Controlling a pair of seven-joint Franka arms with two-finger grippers.
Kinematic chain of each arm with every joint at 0, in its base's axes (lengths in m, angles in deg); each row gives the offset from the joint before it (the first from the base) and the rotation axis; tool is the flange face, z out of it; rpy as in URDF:
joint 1: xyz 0 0 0.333 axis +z
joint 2: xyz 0 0 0 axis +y
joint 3: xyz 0 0 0.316 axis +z
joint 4: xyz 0.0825 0 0 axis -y
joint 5: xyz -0.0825 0 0.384 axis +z
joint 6: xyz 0 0 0 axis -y
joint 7: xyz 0.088 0 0 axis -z
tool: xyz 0 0 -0.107 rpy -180 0 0
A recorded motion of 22 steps. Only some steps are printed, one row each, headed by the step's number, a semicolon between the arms.
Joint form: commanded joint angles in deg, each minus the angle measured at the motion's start. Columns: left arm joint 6, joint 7, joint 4, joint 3, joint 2, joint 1, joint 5; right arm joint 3, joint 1, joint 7, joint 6, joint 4, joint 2, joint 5.
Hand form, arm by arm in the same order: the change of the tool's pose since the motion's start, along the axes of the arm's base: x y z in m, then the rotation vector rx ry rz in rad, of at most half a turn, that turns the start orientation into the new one. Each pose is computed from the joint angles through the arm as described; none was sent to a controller.
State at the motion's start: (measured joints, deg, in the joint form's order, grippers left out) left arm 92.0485 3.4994 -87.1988 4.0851 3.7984 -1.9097 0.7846; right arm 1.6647 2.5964 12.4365 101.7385 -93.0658 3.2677 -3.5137
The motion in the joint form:
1: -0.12 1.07 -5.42 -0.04 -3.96 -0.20 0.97; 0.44 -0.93 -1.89 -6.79 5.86 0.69 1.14
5: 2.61 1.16 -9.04 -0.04 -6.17 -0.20 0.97; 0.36 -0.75 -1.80 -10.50 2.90 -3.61 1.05
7: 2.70 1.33 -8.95 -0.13 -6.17 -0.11 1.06; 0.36 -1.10 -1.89 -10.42 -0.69 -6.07 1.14
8: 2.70 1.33 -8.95 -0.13 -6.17 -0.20 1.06; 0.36 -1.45 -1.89 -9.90 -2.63 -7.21 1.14
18: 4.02 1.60 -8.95 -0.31 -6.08 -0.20 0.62; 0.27 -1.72 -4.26 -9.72 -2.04 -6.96 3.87
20: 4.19 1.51 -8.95 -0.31 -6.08 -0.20 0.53; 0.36 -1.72 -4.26 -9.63 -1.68 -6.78 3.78
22: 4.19 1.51 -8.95 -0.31 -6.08 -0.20 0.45; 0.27 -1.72 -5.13 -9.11 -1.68 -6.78 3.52
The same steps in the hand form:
1: -0.0227 0.0000 -0.0060 0.0111 0.0286 -0.0231; -0.0040 -0.0044 0.0310 0.0155 0.0309 0.0169
5: -0.0310 0.0003 -0.0106 0.0094 0.0056 -0.0261; -0.0336 -0.0050 0.0431 0.0089 0.0718 0.0141
7: -0.0308 0.0005 -0.0097 0.0112 0.0026 -0.0291; -0.0475 -0.0086 0.0370 0.0080 0.0902 0.0094
8: -0.0307 -0.0004 -0.0097 0.0112 0.0026 -0.0307; -0.0532 -0.0121 0.0325 0.0073 0.0950 0.0036
18: -0.0278 -0.0029 -0.0085 0.0048 -0.0191 -0.0385; -0.0513 -0.0104 0.0352 0.0537 0.0893 0.0397
20: -0.0275 -0.0031 -0.0082 0.0034 -0.0222 -0.0369; -0.0501 -0.0097 0.0367 0.0522 0.0846 0.0414
22: -0.0275 -0.0032 -0.0082 0.0020 -0.0222 -0.0368; -0.0491 -0.0110 0.0375 0.0471 0.0757 0.0552

